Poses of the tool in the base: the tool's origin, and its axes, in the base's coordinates. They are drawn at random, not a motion.
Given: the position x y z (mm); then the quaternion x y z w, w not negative.
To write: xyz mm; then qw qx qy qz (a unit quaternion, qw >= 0). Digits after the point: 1 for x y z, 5 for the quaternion.
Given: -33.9 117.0 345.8 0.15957 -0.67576 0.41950 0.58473
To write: -33.9 117.0 345.8 0.58473 0.15957 -0.67576 0.41950
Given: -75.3 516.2 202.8 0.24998 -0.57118 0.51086 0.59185
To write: -75.3 516.2 202.8 0.59185 0.24998 -0.57118 0.51086
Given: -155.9 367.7 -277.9 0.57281 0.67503 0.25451 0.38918
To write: -155.9 367.7 -277.9 0.38918 0.57281 0.67503 0.25451
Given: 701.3 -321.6 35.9 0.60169 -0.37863 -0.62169 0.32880
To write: 701.3 -321.6 35.9 0.32880 0.60169 -0.37863 -0.62169
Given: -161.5 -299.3 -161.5 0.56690 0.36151 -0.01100 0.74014
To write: -161.5 -299.3 -161.5 0.74014 0.56690 0.36151 -0.01100
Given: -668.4 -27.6 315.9 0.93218 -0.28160 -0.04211 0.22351
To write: -668.4 -27.6 315.9 0.22351 0.93218 -0.28160 -0.04211
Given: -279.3 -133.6 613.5 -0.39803 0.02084 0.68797 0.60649
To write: -279.3 -133.6 613.5 0.60649 -0.39803 0.02084 0.68797
